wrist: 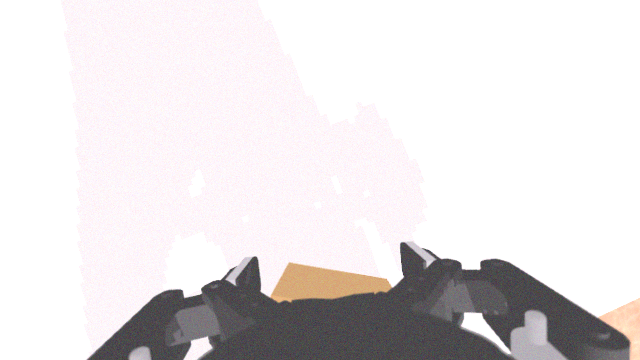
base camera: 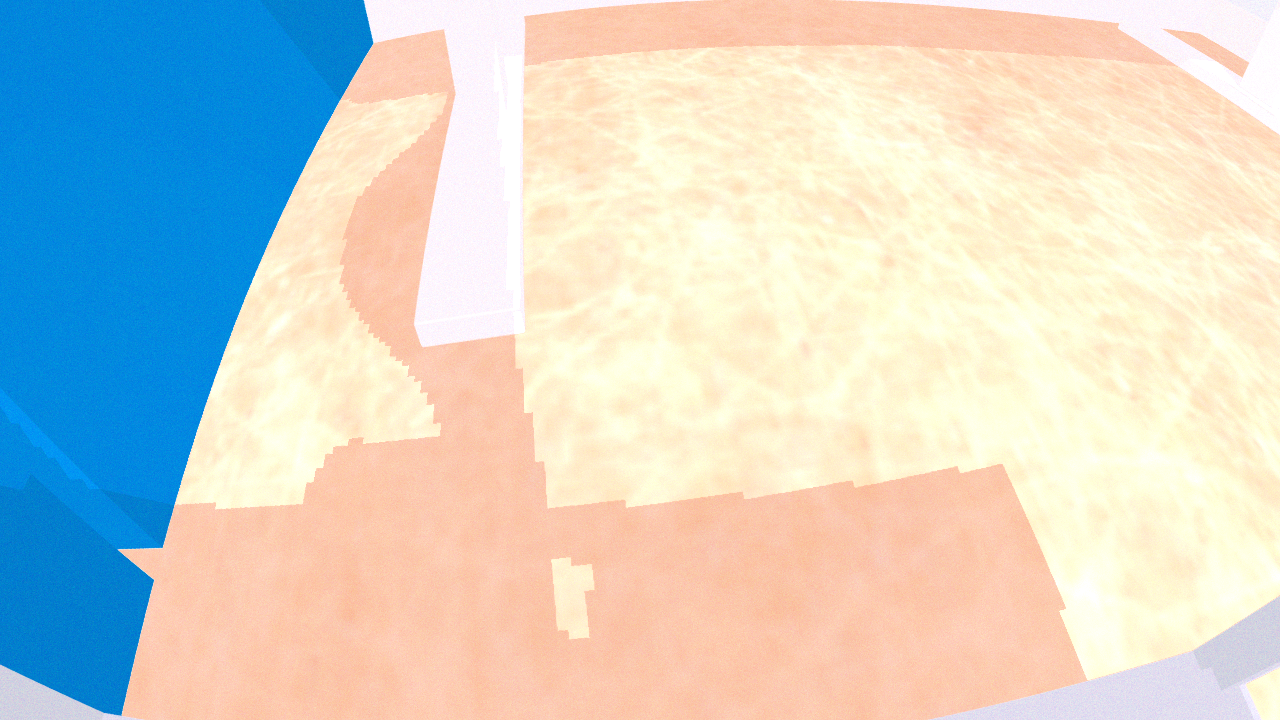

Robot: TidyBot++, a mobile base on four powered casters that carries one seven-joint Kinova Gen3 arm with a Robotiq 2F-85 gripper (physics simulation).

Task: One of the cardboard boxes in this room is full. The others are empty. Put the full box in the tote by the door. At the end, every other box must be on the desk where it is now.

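Places are measured from the arm's base along level axes (x ahead, y left, z up), in centimetres.
Pixels of known places: gripper, between the fingertips: (wrist: 330, 265).
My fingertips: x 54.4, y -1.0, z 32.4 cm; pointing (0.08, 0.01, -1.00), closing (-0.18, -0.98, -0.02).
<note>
Behind a point stands the place of what it marks.
A tan cardboard box (wrist: 332, 284) {x 54.0, y -1.0, z 34.8 cm} shows at the lower middle of the wrist view, on the white desk top (wrist: 510, 125) {x 59.5, y -14.1, z 32.3 cm}. Only a strip of the box shows. The black gripper body hides the rest, so its contents cannot be seen. My gripper (wrist: 330, 265) {x 54.4, y -1.0, z 32.4 cm} is open and empty. In the wrist view its fingertips stand to the left and right of the visible strip of box. The gap between the fingers and the box is hard to judge. The tote and the other boxes cannot be made out in these views.
A large blue surface (base camera: 134, 223) {x 46.0, y 34.5, z -24.5 cm} fills the left side of the base view. A white upright panel (base camera: 474, 197) {x 62.2, y 12.9, z -37.2 cm} stands on the tan floor (base camera: 805, 268) {x 52.7, y -14.2, z -39.7 cm} right of it. Floor also shows at the wrist view's lower right corner. A pale wall runs along the back.
</note>
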